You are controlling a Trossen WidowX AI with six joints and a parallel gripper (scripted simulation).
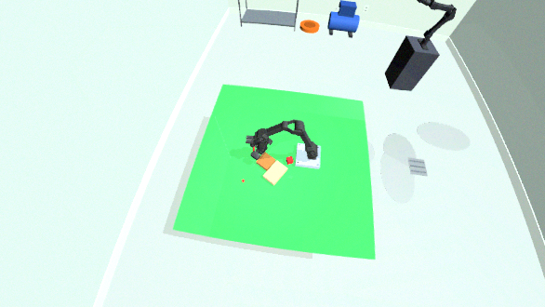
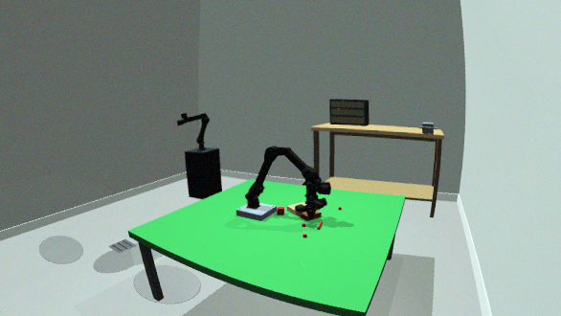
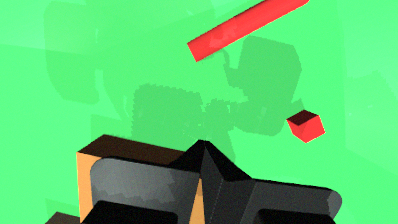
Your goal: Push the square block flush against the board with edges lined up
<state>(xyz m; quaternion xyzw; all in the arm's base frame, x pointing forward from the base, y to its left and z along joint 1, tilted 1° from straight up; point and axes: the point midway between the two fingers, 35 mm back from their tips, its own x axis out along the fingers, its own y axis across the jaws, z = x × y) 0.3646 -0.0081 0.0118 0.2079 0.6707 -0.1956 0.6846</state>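
My gripper tip is now 6 cm to the right of the square block, 3 cm past it and 1 cm below it. Also, from my gripper tip: red cube (20 cm behind, 5 cm to the left, 1 cm above); board (15 cm to the left, 11 cm behind, 1 cm above).
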